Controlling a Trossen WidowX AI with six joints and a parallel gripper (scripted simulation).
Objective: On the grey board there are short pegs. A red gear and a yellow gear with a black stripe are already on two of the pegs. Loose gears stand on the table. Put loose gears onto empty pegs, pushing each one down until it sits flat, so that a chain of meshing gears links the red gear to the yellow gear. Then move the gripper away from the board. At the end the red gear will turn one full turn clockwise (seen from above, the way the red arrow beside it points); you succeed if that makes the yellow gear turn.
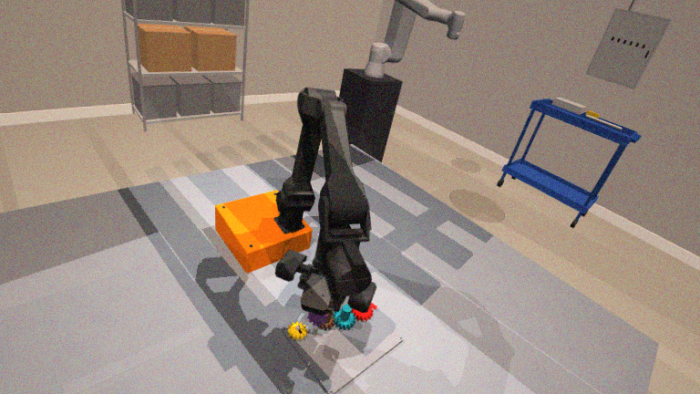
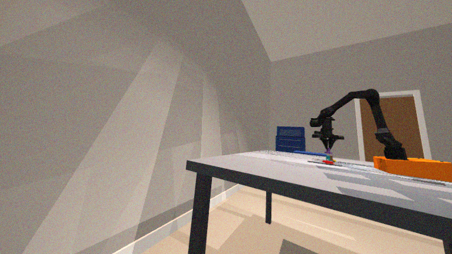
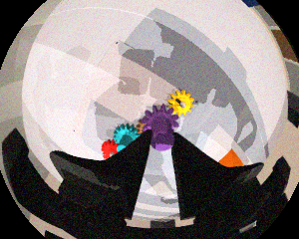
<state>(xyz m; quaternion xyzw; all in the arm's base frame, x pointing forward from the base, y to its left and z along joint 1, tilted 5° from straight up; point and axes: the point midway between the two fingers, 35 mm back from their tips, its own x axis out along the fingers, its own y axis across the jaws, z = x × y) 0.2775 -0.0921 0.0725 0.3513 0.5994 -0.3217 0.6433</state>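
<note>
Right now my gripper tip is 1 cm above the purple gear. Round my gripper tip: teal gear (8 cm to the left, 6 cm below, 1 cm ahead); yellow gear (7 cm below, 3 cm to the right, 2 cm behind); brown gear (6 cm below, 4 cm to the left, 1 cm behind).
</note>
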